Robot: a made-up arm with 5 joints.
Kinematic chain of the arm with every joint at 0, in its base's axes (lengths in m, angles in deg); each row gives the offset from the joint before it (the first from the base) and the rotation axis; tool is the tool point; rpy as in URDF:
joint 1: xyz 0 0 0.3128 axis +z
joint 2: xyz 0 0 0 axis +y
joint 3: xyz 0.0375 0 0.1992 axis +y
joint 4: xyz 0.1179 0 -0.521 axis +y
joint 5: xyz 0.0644 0 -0.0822 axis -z
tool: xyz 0 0 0 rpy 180 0 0
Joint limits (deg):
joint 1: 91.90..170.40
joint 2: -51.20..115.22
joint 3: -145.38..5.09
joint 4: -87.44..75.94
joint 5: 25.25..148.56
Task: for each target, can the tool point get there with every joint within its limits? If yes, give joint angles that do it. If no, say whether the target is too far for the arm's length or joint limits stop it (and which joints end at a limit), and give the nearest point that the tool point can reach.
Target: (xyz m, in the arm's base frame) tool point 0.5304 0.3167 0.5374
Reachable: no: joint limits stop it (at a limit: joint 1, joint 2, joint 3) | nearest point 0.3985 -0.0674 0.4412 | short by 0.417 m
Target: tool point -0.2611 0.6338 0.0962
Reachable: yes | joints 112.39 82.10 -124.90 -75.10 119.98
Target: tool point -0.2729 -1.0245 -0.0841
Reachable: no: too far | nearest point 0.0152 -0.4571 0.0474 | short by 0.650 m
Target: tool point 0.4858 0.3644 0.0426
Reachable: no: joint limits stop it (at a limit: joint 1) | nearest point 0.4124 -0.0697 0.0426 | short by 0.440 m
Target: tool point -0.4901 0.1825 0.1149
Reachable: yes | joints 159.58 12.58 -39.63 -39.45 47.04
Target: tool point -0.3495 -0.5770 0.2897
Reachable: no: joint limits stop it (at a limit: joint 1, joint 2) | nearest point 0.0155 -0.4687 0.2771 | short by 0.381 m
